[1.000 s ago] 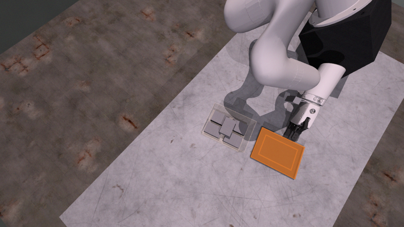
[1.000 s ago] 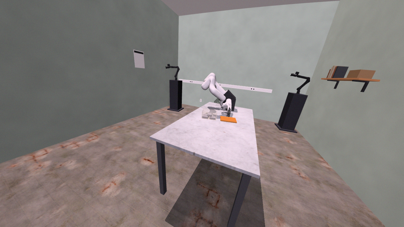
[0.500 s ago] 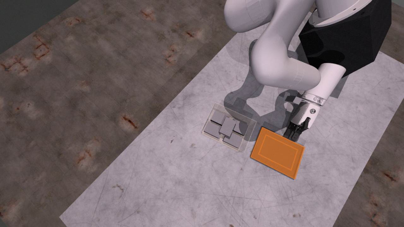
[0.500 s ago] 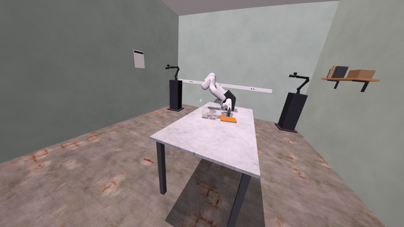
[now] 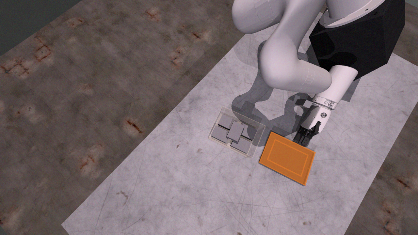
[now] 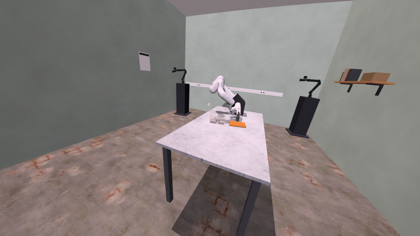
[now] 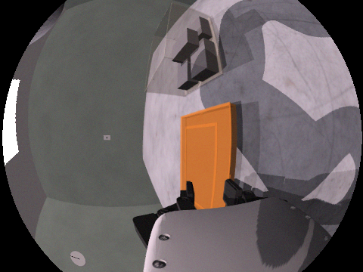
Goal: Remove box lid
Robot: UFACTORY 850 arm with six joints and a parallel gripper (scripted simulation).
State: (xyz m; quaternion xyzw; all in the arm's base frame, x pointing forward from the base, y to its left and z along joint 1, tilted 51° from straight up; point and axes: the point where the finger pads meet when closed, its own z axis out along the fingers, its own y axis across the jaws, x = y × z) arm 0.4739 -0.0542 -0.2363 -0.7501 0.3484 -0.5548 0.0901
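Right now the orange lid is 90 mm ahead of my hand and 40 mm below it. Round my hand: box: 130 mm ahead, 250 mm to the right.
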